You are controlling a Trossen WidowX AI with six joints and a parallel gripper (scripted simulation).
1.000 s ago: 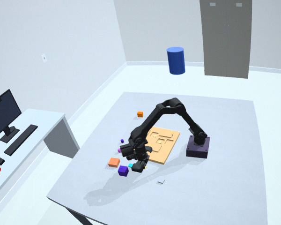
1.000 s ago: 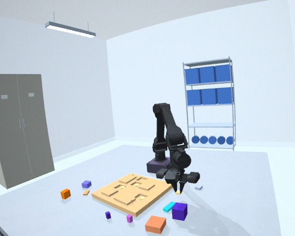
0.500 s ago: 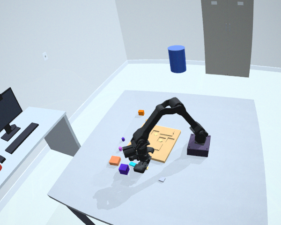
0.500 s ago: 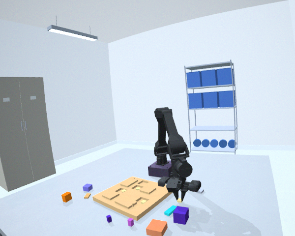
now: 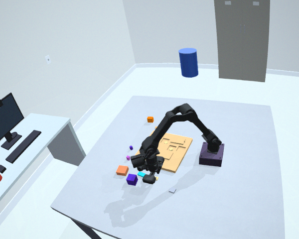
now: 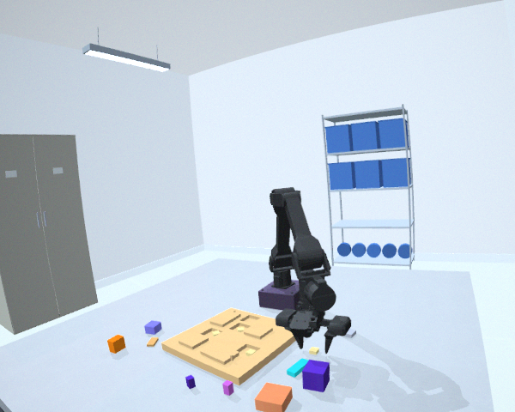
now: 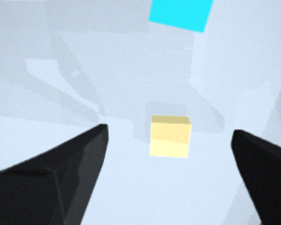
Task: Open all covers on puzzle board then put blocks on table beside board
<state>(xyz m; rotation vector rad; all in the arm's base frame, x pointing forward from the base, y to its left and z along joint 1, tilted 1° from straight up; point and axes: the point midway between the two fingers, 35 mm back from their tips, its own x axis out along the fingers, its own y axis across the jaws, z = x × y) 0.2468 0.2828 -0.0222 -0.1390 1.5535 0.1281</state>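
My gripper tip is now 80 mm short of the puzzle board, 230 mm to the left of it and 10 mm below it. From my gripper tip the other things lie so: pale grey tile: 130 mm behind, 40 mm to the left; then dark purple cube: 110 mm ahead, 80 mm to the left, 20 mm above; then cyan bar: 80 mm ahead, 10 mm to the left.
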